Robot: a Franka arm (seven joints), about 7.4 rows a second.
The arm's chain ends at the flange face. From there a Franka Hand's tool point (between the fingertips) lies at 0.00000 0.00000 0.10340 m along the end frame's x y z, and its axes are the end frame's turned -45 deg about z.
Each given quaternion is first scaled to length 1.
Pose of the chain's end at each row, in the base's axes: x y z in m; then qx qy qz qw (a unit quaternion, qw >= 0):
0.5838 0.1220 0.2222 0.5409 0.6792 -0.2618 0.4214
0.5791 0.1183 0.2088 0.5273 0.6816 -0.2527 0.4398
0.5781 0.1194 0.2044 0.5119 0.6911 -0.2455 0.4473
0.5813 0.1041 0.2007 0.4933 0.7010 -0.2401 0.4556
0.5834 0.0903 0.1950 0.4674 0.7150 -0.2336 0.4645
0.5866 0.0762 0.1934 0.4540 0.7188 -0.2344 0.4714
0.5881 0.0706 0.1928 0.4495 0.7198 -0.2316 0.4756
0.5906 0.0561 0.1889 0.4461 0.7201 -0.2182 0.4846
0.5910 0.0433 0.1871 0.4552 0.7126 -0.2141 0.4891
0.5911 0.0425 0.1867 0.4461 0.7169 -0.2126 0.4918
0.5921 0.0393 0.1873 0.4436 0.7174 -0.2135 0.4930
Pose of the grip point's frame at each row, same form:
0.6137 0.0381 0.1697 0.2398 0.8345 -0.4031 0.2891
0.6135 0.0347 0.1586 0.2263 0.8315 -0.4018 0.3096
0.6160 0.0370 0.1548 0.2085 0.8344 -0.3980 0.3193
0.6229 0.0228 0.1521 0.1875 0.8364 -0.3962 0.3290
0.6295 0.0109 0.1475 0.1582 0.8394 -0.3936 0.3397
0.6347 -0.0029 0.1473 0.1444 0.8378 -0.3970 0.3458
0.6374 -0.0081 0.1473 0.1398 0.8370 -0.3960 0.3508
0.6426 -0.0211 0.1439 0.1366 0.8360 -0.3870 0.3642
0.6429 -0.0343 0.1426 0.1478 0.8325 -0.3850 0.3699
0.6444 -0.0344 0.1427 0.1378 0.8330 -0.3846 0.3730
0.6457 -0.0376 0.1436 0.1353 0.8325 -0.3859 0.3738

